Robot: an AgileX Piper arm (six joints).
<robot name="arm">
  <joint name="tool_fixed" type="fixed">
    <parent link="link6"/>
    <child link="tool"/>
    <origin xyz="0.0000 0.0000 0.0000" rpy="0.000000 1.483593 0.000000"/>
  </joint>
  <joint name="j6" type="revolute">
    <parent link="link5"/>
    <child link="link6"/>
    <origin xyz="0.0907 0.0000 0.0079"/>
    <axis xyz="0.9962 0 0.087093"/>
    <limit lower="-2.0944" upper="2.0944"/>
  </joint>
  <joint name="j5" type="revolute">
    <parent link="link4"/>
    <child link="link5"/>
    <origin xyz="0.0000 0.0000 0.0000"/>
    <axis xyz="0 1 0"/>
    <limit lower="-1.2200" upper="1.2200"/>
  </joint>
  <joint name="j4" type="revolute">
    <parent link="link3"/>
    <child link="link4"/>
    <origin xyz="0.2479 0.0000 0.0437"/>
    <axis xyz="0.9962 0 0.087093"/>
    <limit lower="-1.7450" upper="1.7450"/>
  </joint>
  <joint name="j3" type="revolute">
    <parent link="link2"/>
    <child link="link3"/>
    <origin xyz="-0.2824 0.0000 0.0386"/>
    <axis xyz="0 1 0"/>
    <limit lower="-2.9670" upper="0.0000"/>
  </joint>
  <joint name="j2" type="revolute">
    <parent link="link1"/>
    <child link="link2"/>
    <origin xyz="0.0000 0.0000 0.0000"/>
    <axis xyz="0 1 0"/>
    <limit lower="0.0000" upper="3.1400"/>
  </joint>
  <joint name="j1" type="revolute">
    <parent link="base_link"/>
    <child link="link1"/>
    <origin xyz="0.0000 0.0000 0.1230"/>
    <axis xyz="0 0 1"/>
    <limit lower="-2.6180" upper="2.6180"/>
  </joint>
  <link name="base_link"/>
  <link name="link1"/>
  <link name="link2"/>
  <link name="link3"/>
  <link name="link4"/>
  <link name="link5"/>
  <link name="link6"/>
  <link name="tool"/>
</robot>
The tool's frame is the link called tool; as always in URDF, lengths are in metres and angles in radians.
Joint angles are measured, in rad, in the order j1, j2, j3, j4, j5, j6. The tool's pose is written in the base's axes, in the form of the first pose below.
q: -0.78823, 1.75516, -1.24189, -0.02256, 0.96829, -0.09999
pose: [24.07 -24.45 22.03], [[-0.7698 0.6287 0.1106], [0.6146 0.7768 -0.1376], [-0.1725 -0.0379 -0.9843]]
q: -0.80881, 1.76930, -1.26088, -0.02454, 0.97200, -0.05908
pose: [23.85 -25.26 22.01], [[-0.7306 0.6744 0.1074], [0.6601 0.7377 -0.1419], [-0.1749 -0.0328 -0.9840]]
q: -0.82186, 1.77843, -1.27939, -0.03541, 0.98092, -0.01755
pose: [23.68 -25.87 22.15], [[-0.6970 0.7102 0.0992], [0.6951 0.7031 -0.1499], [-0.1762 -0.0355 -0.9837]]
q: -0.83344, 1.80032, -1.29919, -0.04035, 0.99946, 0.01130
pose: [23.61 -26.45 21.86], [[-0.6718 0.7364 0.0805], [0.7240 0.6757 -0.1391], [-0.1568 -0.0352 -0.9870]]
